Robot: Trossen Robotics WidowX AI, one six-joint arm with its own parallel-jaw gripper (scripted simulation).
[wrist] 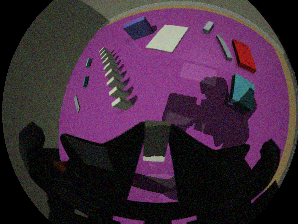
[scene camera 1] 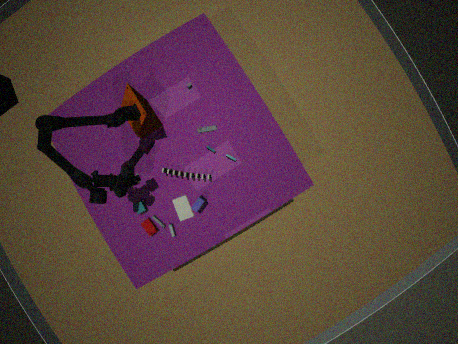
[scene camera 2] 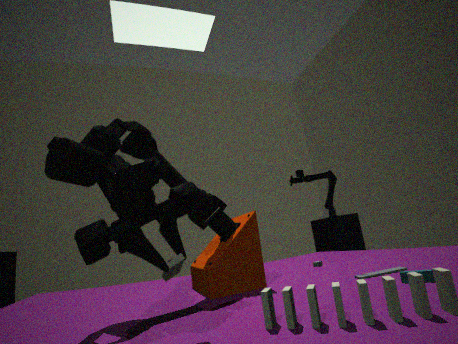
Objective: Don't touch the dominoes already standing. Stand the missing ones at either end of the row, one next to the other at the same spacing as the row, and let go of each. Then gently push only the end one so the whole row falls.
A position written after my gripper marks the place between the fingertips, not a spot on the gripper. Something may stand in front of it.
I see my gripper (scene camera 2: 176, 265), a teal block (wrist: 241, 95) and a white slab (wrist: 167, 39).
My gripper is seen too in the wrist view (wrist: 157, 126). Scene camera 2 misses the teal block: it is out of frame. Scene camera 2 misses the white slab: it is out of frame.
